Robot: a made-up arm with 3 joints. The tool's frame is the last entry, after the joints. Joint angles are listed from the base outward.
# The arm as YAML. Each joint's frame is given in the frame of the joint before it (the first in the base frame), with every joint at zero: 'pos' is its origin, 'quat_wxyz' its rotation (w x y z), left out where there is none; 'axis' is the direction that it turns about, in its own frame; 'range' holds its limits. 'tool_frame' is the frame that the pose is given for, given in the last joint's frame.
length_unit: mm
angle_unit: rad
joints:
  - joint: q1
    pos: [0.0, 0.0, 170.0]
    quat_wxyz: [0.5, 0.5, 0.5, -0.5]
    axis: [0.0, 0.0, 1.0]
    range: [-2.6, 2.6]
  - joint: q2
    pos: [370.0, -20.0, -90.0]
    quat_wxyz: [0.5, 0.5, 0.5, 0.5]
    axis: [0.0, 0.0, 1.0]
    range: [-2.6, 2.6]
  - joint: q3
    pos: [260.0, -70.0, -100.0]
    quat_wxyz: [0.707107, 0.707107, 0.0, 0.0]
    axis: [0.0, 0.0, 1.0]
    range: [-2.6, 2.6]
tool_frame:
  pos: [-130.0, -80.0, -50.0]
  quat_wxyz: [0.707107, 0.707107, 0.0, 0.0]
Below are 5 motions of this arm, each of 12 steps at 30 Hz.
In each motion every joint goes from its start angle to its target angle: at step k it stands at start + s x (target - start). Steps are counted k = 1, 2, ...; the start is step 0. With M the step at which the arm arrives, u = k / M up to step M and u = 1 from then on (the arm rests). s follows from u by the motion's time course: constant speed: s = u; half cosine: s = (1 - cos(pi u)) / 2; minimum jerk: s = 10 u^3 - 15 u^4 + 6 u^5.
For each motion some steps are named. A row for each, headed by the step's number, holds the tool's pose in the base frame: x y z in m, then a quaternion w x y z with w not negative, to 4 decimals.
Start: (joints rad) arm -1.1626 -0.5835 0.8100
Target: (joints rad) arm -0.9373 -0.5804 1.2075
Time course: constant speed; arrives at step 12
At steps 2, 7, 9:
2: -0.0349 0.2379 -0.0328 0.5170 0.0357 0.8063 0.2852
7: -0.0035 0.2515 -0.0526 0.4878 -0.0015 0.8245 0.2868
9: 0.0090 0.2569 -0.0600 0.4760 -0.0164 0.8315 0.2860

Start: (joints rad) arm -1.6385 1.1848 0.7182
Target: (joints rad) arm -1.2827 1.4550 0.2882
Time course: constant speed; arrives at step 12
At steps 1, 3, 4, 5, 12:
1: -0.1286 -0.0988 0.1016 0.3396 -0.2537 0.7500 -0.5078
3: -0.1286 -0.0931 0.1058 0.3818 -0.2651 0.7147 -0.5227
4: -0.1292 -0.0901 0.1075 0.4017 -0.2709 0.6960 -0.5299
5: -0.1301 -0.0871 0.1089 0.4207 -0.2766 0.6768 -0.5371
12: -0.1448 -0.0647 0.1082 0.5281 -0.3172 0.5281 -0.5845

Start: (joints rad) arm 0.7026 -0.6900 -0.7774
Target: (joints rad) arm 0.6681 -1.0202 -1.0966
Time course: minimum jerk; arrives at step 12
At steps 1, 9, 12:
1: 0.2371 0.1764 -0.0281 0.6943 0.0130 -0.6349 0.3387
9: 0.2407 0.2069 -0.0791 0.5696 0.0921 -0.6719 0.4642
12: 0.2404 0.2108 -0.0851 0.5545 0.1038 -0.6739 0.4771

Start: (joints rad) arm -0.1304 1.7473 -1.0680
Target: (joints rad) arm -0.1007 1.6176 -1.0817
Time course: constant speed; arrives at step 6
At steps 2, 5, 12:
2: -0.0586 -0.0391 -0.1714 0.5852 -0.4228 -0.3017 -0.6226
5: -0.0453 -0.0392 -0.1740 0.6032 -0.4082 -0.3193 -0.6063
12: -0.0409 -0.0391 -0.1748 0.6090 -0.4032 -0.3252 -0.6007

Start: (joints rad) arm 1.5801 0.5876 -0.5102
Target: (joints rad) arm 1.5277 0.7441 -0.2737
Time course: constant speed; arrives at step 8
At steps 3, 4, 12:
3: 0.2510 0.0405 0.2462 0.5195 0.1712 -0.7933 -0.2674
4: 0.2470 0.0382 0.2441 0.5320 0.1794 -0.7812 -0.2732
12: 0.2312 0.0280 0.2369 0.5786 0.2133 -0.7301 -0.2944

